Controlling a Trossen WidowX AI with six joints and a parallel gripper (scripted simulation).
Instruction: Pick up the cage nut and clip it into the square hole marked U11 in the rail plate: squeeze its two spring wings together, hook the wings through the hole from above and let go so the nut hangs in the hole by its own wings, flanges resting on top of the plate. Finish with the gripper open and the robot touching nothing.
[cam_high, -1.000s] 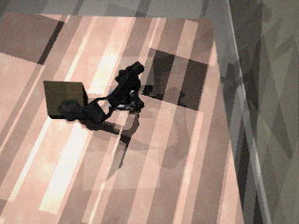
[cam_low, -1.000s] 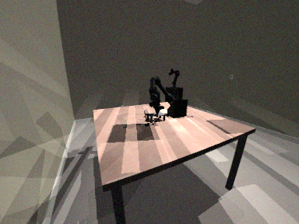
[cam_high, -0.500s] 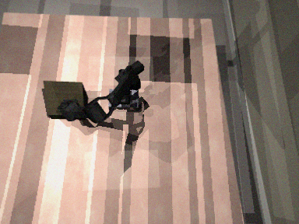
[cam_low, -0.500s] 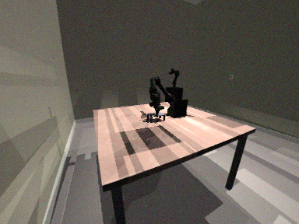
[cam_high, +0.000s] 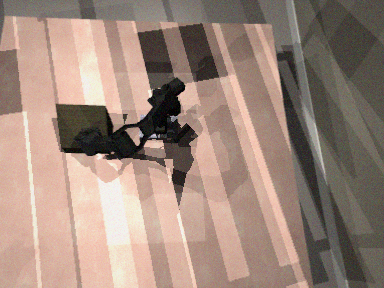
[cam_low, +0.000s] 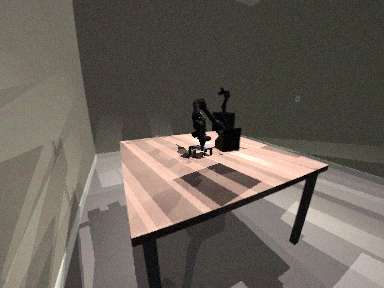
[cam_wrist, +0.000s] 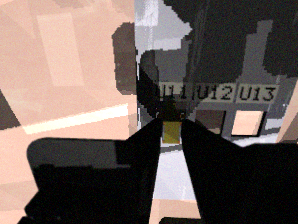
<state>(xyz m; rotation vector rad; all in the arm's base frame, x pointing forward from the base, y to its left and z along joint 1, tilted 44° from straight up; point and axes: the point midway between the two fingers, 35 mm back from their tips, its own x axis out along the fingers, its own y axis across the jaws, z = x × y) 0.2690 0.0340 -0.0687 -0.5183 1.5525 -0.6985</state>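
The cage nut lies 10 mm below my gripper tip. Also, from my gripper tip: label strip (30 mm to the right, 20 mm ahead, 10 mm below).
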